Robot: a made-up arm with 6 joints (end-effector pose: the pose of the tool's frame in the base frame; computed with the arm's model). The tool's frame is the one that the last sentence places.
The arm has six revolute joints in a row. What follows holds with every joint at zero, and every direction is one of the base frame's.
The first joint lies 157 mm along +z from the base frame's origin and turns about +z.
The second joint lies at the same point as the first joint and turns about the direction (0.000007, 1, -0.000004).
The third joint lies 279 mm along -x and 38 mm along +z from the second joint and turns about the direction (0.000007, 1, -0.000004).
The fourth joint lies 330 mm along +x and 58 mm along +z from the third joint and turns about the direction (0.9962, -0.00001, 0.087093).
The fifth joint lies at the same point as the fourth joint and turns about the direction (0.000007, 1, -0.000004).
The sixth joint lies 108 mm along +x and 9 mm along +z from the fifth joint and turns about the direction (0.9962, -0.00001, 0.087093).
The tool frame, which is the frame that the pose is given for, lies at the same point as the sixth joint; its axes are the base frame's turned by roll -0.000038, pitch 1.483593 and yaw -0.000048 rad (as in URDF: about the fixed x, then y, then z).
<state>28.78 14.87 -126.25 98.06 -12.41 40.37</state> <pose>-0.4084 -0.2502 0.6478 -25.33 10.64 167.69</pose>
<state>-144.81 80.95 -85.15 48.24 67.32 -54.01</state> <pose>-0.2593 -0.2743 0.4613 168.76 56.24 76.92</pose>
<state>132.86 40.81 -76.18 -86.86 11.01 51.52</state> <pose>-0.0736 0.1103 0.6744 -28.76 44.27 80.51</pose>
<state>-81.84 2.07 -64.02 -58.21 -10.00 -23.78</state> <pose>-0.0045 0.1413 0.6256 -18.88 -5.42 -161.21</pose>
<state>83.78 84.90 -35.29 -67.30 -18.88 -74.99</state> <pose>0.0065 0.3549 0.1619 -131.94 -30.54 39.73</pose>
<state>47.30 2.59 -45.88 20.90 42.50 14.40</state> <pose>-0.0005 0.0381 0.4898 74.47 60.85 137.73</pose>
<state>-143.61 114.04 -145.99 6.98 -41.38 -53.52</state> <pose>-0.3435 -0.2424 0.7258 -5.93 11.29 167.05</pose>
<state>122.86 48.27 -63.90 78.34 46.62 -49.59</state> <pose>-0.1843 0.1426 0.5464 70.82 71.46 -119.69</pose>
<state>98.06 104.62 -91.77 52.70 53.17 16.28</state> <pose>-0.1384 0.4840 0.3395 124.23 1.12 -120.82</pose>
